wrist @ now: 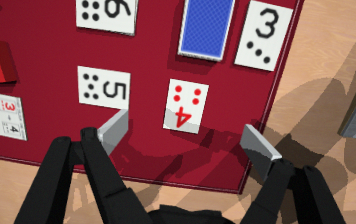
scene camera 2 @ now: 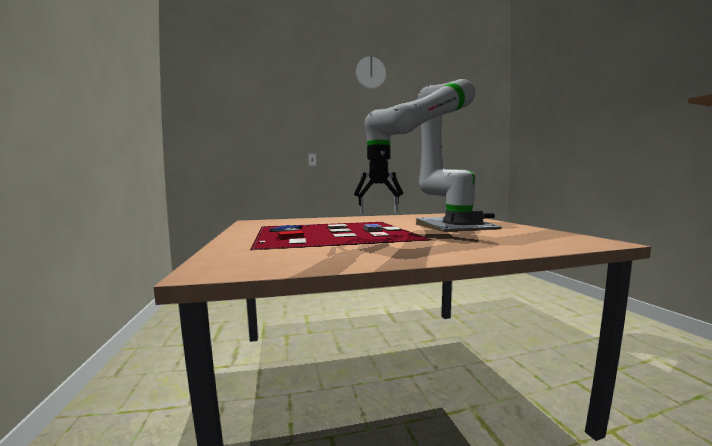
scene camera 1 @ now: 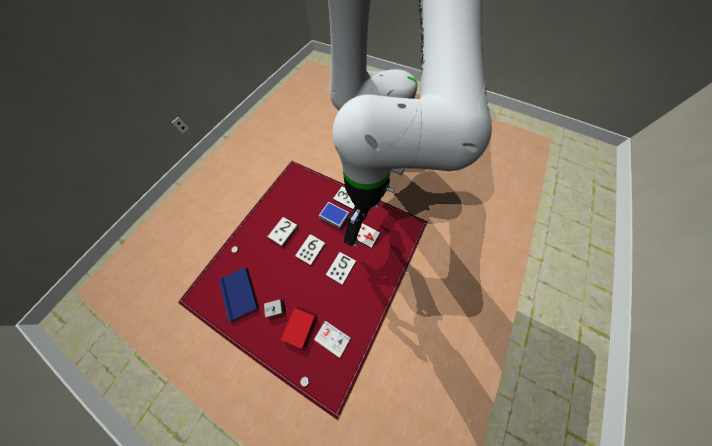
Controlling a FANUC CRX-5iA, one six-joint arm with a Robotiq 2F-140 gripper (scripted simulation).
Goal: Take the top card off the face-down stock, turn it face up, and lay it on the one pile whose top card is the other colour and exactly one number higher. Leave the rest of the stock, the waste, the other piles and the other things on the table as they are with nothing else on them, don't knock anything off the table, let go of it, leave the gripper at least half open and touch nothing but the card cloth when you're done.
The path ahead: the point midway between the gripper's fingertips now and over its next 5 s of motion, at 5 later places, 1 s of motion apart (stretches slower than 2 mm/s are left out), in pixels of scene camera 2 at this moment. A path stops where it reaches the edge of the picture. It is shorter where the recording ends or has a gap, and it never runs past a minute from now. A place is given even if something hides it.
My gripper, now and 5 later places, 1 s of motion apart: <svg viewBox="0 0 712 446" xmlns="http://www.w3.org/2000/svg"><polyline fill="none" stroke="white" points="379,213 379,223 379,231 379,233 379,227 377,224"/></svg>
